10 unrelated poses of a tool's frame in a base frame.
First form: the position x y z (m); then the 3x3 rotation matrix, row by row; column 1 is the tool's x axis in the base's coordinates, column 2 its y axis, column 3 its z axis. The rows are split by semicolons.
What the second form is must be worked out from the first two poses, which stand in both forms.
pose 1, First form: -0.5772, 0.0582, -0.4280; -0.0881, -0.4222, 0.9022; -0.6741, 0.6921, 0.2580; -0.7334, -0.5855, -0.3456
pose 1, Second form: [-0.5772, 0.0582, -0.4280, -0.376, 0.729, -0.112, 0.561]
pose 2, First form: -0.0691, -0.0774, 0.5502; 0.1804, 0.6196, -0.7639; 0.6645, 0.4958, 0.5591; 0.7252, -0.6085, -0.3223
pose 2, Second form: [-0.0691, -0.0774, 0.5502, -0.502, -0.640, 0.019, 0.582]
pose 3, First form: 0.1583, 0.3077, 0.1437; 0.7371, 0.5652, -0.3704; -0.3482, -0.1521, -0.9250; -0.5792, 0.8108, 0.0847
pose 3, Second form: [0.1583, 0.3077, 0.1437, 0.672, 0.081, -0.353, 0.646]
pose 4, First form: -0.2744, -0.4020, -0.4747; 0.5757, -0.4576, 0.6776; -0.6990, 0.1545, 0.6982; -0.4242, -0.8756, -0.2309
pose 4, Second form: [-0.2744, -0.4020, -0.4747, -0.643, 0.450, -0.099, 0.612]
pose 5, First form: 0.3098, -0.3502, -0.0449; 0.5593, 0.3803, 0.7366; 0.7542, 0.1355, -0.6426; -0.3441, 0.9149, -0.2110
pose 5, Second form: [0.3098, -0.3502, -0.0449, 0.639, 0.444, 0.153, 0.609]
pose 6, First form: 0.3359, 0.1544, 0.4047; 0.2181, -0.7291, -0.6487; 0.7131, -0.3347, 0.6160; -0.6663, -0.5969, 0.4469
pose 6, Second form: [0.3359, 0.1544, 0.4047, -0.526, 0.008, 0.625, 0.577]
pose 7, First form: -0.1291, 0.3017, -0.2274; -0.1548, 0.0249, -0.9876; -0.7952, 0.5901, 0.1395; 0.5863, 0.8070, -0.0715
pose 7, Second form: [-0.1291, 0.3017, -0.2274, 0.286, -0.674, -0.351, 0.584]
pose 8, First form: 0.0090, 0.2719, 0.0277; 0.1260, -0.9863, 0.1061; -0.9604, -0.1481, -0.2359; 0.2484, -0.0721, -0.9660
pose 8, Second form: [0.0090, 0.2719, 0.0277, 0.748, -0.650, 0.118, 0.055]
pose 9, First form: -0.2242, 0.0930, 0.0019; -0.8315, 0.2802, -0.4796; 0.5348, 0.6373, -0.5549; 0.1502, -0.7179, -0.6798
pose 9, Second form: [-0.2242, 0.0930, 0.0019, -0.230, -0.887, 0.359, 0.177]
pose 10, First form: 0.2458, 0.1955, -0.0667; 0.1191, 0.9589, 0.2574; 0.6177, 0.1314, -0.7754; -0.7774, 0.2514, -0.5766
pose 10, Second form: [0.2458, 0.1955, -0.0667, 0.625, 0.630, -0.208, 0.410]
